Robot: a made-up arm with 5 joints.
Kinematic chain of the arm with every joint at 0, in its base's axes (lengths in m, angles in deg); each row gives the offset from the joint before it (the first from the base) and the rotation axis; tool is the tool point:
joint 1: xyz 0 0 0.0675 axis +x
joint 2: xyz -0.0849 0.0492 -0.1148 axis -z
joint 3: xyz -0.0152 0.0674 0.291 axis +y
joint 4: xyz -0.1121 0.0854 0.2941 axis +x
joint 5: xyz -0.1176 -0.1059 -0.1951 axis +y
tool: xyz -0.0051 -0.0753 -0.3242
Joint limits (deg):
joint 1: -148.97..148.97
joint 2: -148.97..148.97
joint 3: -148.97..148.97
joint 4: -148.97..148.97
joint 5: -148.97..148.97
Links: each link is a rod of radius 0.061 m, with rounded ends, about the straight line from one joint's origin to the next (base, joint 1, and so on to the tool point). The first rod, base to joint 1, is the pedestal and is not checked.
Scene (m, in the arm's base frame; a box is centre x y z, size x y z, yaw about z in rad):
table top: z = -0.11
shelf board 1: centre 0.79 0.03 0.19 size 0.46 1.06 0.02 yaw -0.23
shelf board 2: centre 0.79 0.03 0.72 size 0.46 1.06 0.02 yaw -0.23
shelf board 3: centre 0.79 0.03 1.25 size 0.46 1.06 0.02 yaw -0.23
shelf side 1: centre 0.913 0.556 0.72 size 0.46 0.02 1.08 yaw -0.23
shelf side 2: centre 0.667 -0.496 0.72 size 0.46 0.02 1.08 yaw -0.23
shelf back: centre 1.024 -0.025 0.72 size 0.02 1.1 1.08 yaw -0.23
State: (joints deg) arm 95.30 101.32 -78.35 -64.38 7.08
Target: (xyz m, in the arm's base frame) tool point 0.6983 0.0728 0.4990
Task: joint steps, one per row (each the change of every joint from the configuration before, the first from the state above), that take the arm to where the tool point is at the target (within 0.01 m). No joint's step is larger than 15 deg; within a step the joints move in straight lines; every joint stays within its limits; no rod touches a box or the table.
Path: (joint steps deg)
1: -4.94 7.16 -1.89 -13.68 12.67
2: -4.93 7.15 -1.89 -13.69 12.67
3: -4.94 7.16 -1.89 -13.68 12.68
4: -4.93 7.16 -1.89 -13.69 12.67
5: 4.06 6.34 3.14 -9.95 -7.24
6: 4.05 6.34 3.13 -9.95 -7.23
7: 4.06 6.34 3.13 -9.95 -7.24

